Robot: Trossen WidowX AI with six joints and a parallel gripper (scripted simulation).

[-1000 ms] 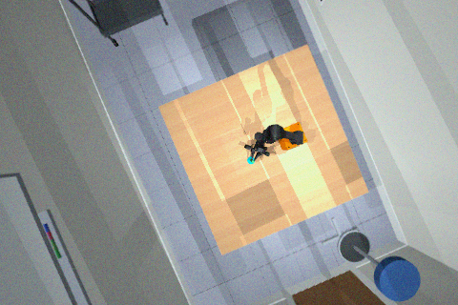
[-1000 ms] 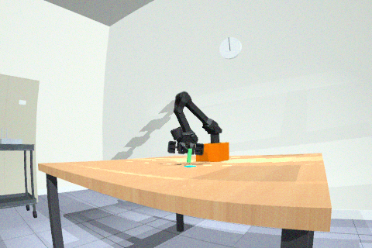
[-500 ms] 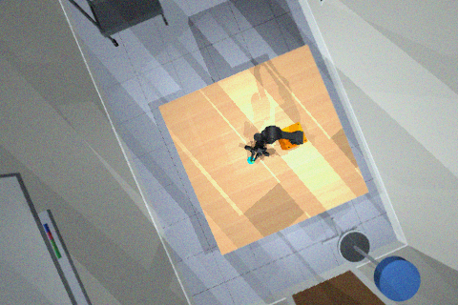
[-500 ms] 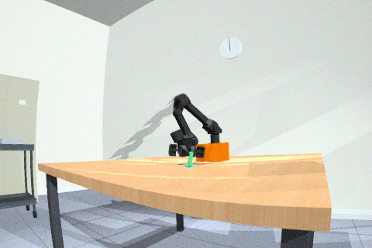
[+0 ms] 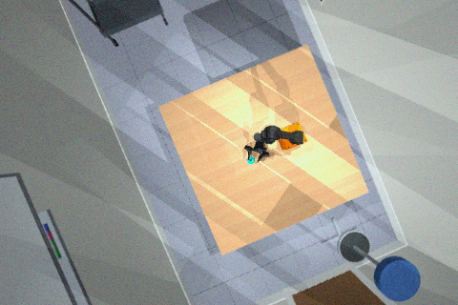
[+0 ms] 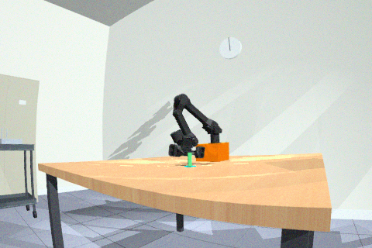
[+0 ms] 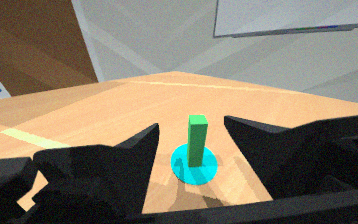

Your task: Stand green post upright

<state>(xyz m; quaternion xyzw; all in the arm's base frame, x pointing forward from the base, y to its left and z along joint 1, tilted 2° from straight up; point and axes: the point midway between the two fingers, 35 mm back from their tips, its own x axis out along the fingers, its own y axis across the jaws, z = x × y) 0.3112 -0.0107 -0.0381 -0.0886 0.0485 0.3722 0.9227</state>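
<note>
The green post lies 10 mm to the right of my gripper tip and 20 mm below it. Also, from my gripper tip: cyan circle 10 mm to the right, 60 mm below.
</note>
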